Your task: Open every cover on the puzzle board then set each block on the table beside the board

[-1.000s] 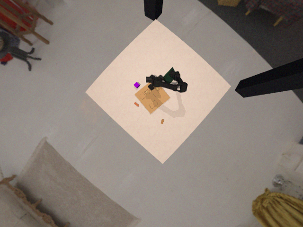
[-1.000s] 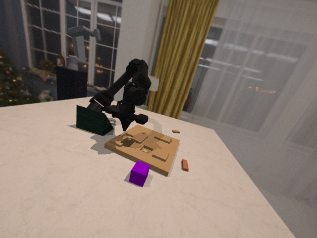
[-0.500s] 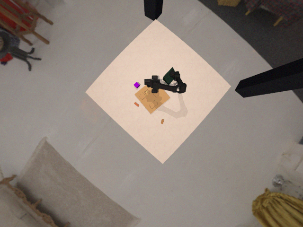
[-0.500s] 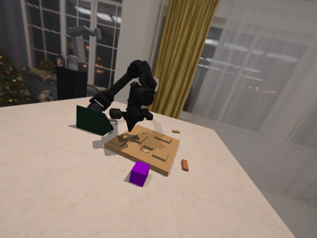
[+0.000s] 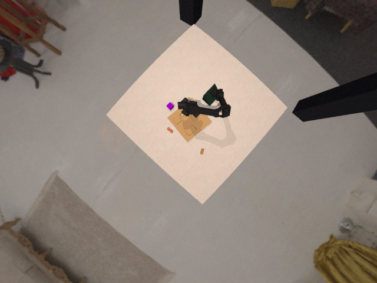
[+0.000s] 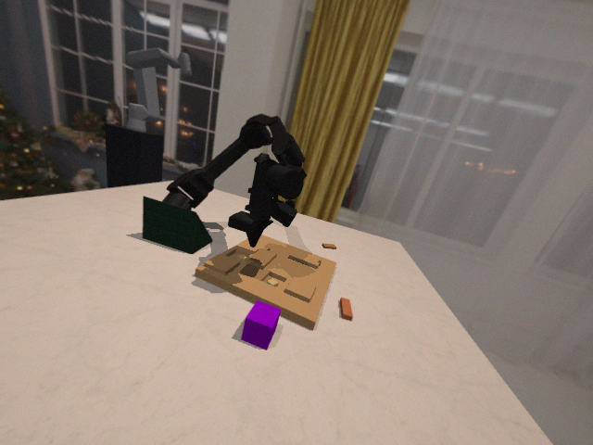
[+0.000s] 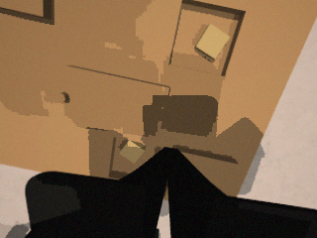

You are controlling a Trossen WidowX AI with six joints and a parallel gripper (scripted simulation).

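Now: gripper tip 6 cm short of the tan puzzle board, 6 cm above it and 4 cm to the right of it. The rest, counted from my gripper tip: purple cube (18 cm to the right, 7 cm ahead, 5 cm below); then orange block (26 cm ahead, 7 cm below, 6 cm to the right).
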